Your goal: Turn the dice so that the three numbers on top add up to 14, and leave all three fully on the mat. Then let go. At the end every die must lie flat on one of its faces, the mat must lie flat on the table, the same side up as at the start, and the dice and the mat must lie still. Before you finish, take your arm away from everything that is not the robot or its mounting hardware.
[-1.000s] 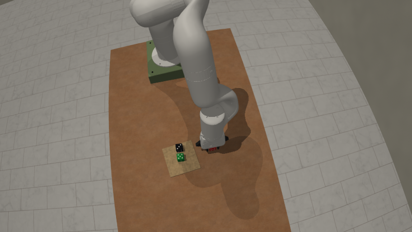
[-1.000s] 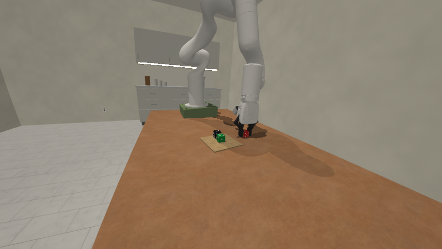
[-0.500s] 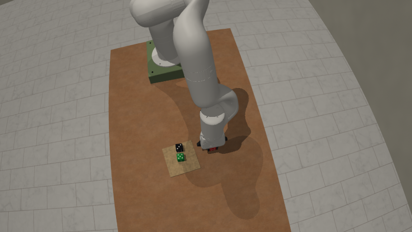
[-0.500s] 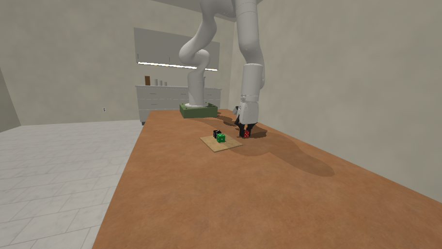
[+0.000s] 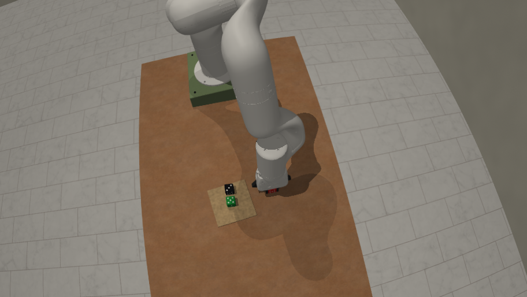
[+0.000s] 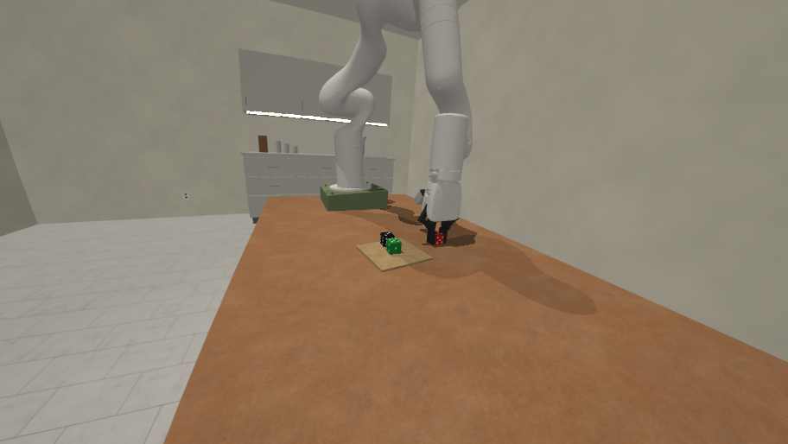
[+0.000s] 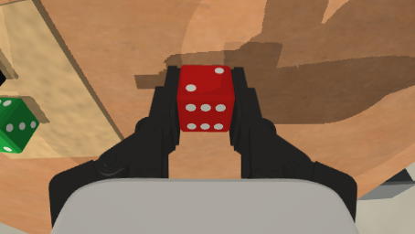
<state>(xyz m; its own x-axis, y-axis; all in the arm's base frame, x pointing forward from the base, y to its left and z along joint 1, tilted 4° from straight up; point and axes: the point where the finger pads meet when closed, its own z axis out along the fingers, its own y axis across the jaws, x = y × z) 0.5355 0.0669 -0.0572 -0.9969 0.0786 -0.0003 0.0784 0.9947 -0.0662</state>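
Right now the green die is 1 cm ahead of my hand and 15 cm to the right of it. From my hand the other things lie so: black die 3 cm behind, 14 cm to the right; tan square mat 1 cm ahead, 15 cm to the right, 2 cm below; red die 1 cm below.
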